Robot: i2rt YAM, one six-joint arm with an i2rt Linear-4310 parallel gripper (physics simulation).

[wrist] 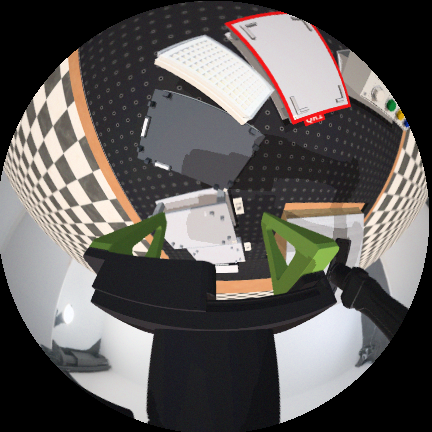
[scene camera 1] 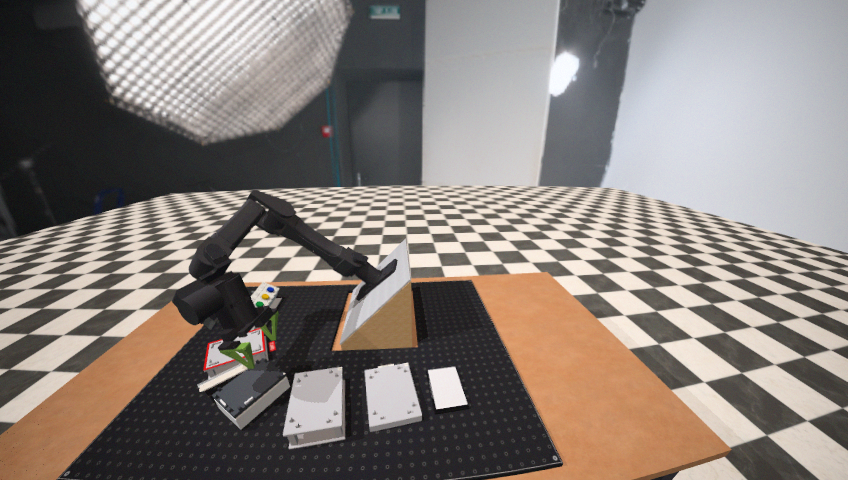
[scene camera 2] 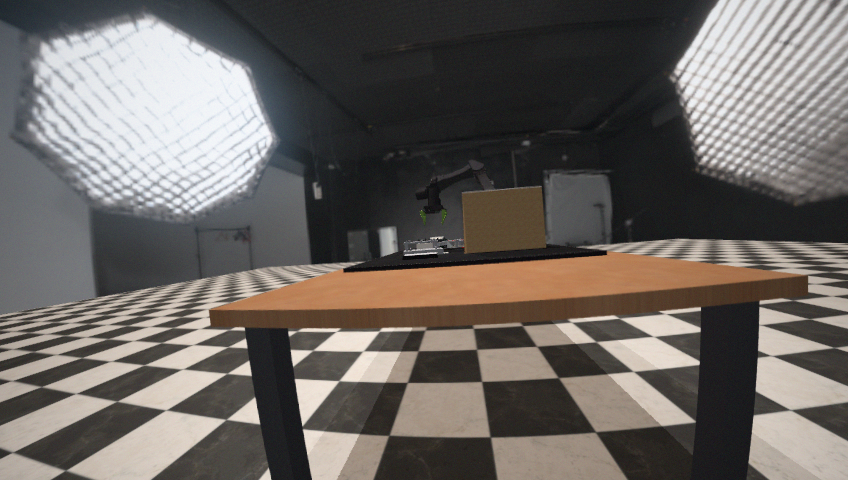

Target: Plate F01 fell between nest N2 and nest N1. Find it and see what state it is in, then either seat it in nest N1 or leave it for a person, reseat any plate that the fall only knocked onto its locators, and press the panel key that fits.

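Frame: origin at the arm's base, x ahead, y left, z up, level; centimetres.
Seen in the pictures: gripper, fingertip midpoint: (wrist: pixel 213 217) (scene camera 1: pixel 263 353) (scene camera 2: pixel 433 225); arm's base, origin of the base link: (wrist: pixel 334 270) (scene camera 1: pixel 377 280) (scene camera 2: pixel 504 216).
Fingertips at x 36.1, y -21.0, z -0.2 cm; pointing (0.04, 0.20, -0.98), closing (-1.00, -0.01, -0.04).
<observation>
Offsets run from my fingertips to a thing's middle. "spot": to the spot under its first point. Level surfaces: height alone.
A white plate with a grid of wells (scene camera 1: pixel 220 378) (wrist: pixel 215 75) lies between the red-framed QR1 fixture @[dy -18.3, dx -10.1, dz -11.3 cm] (wrist: pixel 305 60) and a dark grey block with corner clips @[spot: dy -3.2, dx +3.7, dz -8.1 cm] (scene camera 1: pixel 252 387) (wrist: pixel 200 132). I cannot read a marking on this plate. A light grey nest with pins @[dy +13.5, dx +4.3, dz -10.3 cm] (scene camera 1: pixel 315 398) (wrist: pixel 200 225), beside a small label, stands next to the dark block. A second pinned nest @[dy +30.3, dx -1.2, dz -11.9 cm] (scene camera 1: pixel 392 393) (wrist: pixel 220 251) stands beyond it. The panel @[dy -23.9, dx -30.5, dz -9.4 cm] (scene camera 1: pixel 264 294) (wrist: pixel 371 85) has green, yellow and blue keys. My gripper (scene camera 1: pixel 261 352) (scene camera 2: pixel 433 222) (wrist: pixel 213 217) is open and empty, above the dark block and QR1 area.
A wooden wedge (scene camera 1: pixel 383 330) (scene camera 2: pixel 504 220) carries the arm's base on its slope. A white flat block @[dy +44.4, dx -3.9, dz -12.9 cm] (scene camera 1: pixel 447 387) lies beside the second nest. These stand on a black perforated mat (scene camera 1: pixel 476 440) (scene camera 2: pixel 505 259) on the wooden table @[dz -14.8 cm] (scene camera 1: pixel 583 356) (scene camera 2: pixel 505 291).
</observation>
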